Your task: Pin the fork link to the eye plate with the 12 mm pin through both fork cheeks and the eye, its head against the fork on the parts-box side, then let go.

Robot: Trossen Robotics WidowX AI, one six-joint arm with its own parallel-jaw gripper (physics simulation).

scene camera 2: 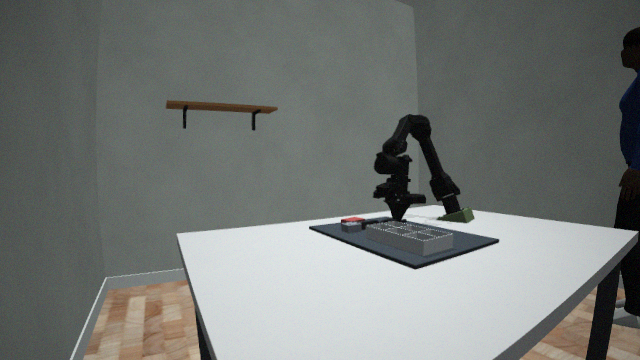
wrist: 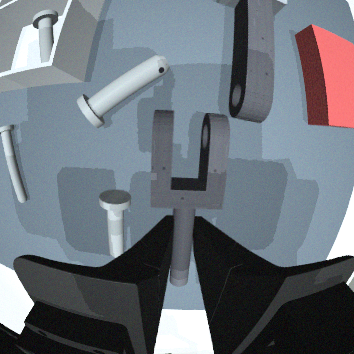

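Where they show: gripper, fingertip midpoint: (wrist: 182, 222); arm's base, origin of the base link: (scene camera 2: 453, 212).
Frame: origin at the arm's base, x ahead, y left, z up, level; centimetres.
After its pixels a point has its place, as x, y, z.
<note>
My gripper (wrist: 182, 222) {29.2, -6.4, -0.4} (scene camera 2: 398, 219) {29.2, -6.4, -0.4} is shut on the stem of the grey fork link (wrist: 186, 199) {31.0, -6.5, 0.9}, low over the mat. In the wrist view the fork's two cheeks point up the picture, and nothing is between them. The dark eye plate (wrist: 257, 65) with its round hole is above and to the right of the fork, apart from it. A thick pale pin (wrist: 127, 89) {36.4, -4.0, -0.3} with a head and a small cross hole lies up and left of the fork. A shorter headed pin (wrist: 115, 220) {29.6, -2.6, -0.3} is left of the stem, and a thin pin (wrist: 14, 167) {33.1, 4.9, -0.9} lies at the far left. I cannot tell which is 12 mm.
The grey parts box (scene camera 2: 400, 242) {50.8, 10.5, 0.1} (wrist: 70, 60) {38.4, -1.2, 0.4} is on the dark mat (scene camera 2: 350, 242) {54.2, -3.0, -1.8}, with a headed pin (wrist: 46, 37) {41.0, 1.1, -0.3} in one compartment. A red block (wrist: 332, 80) {37.5, -16.2, 0.5} (scene camera 2: 352, 219) {38.9, -17.2, 0.5} is right of the eye plate in the wrist view. A person (scene camera 2: 631, 115) stands beyond the table's right side.
</note>
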